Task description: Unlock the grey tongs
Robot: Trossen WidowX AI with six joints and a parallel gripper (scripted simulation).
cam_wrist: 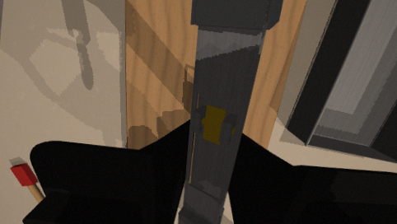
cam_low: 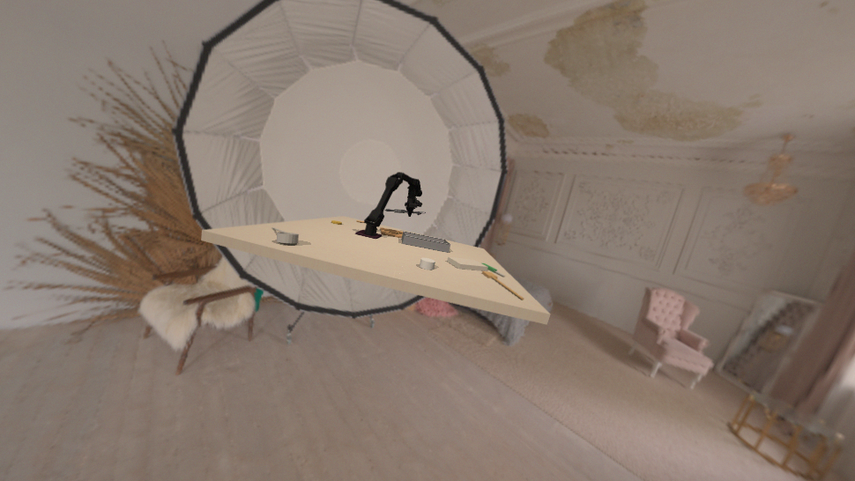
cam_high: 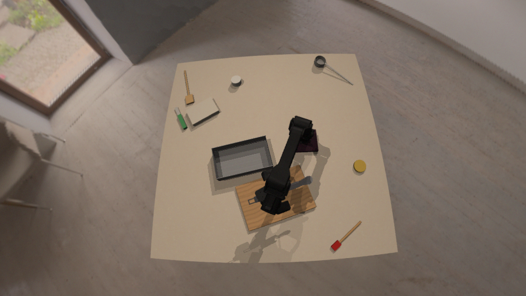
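My gripper tip is now 40 mm below the yellow lock piece and 20 mm short of it. Also, from my gripper tip: wooden board 140 mm below, 10 mm behind; then roasting tin 240 mm to the right, 120 mm below, 120 mm ahead; then red-headed spatula 290 mm behind, 280 mm to the left, 150 mm below.
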